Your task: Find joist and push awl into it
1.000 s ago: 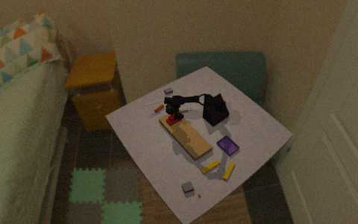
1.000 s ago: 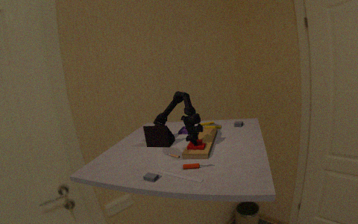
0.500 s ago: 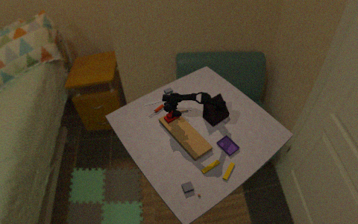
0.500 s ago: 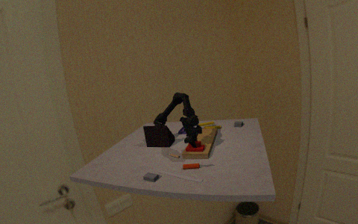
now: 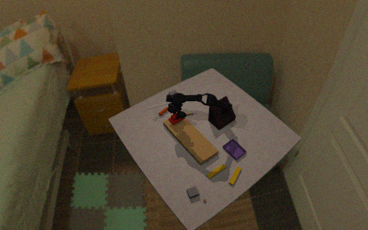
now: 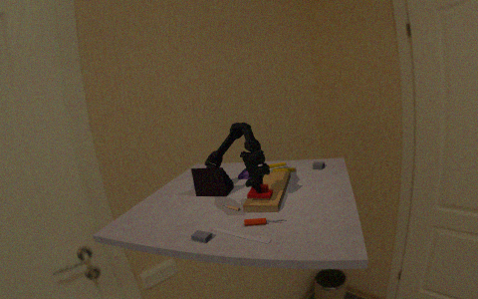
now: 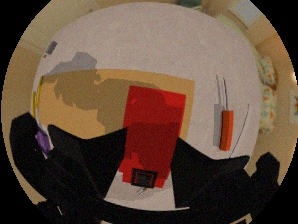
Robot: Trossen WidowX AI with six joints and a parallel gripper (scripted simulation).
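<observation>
Now: the purple tray 150 mm behind my gripper tip, 530 mm to the left of it and 70 mm below it. From my gripper tip the other things lie so: orange-handled tool: 50 mm ahead, 190 mm to the right, 70 mm below; red stud finder: 20 mm behind, 20 mm above; awl: 180 mm behind, 80 mm below.
</observation>
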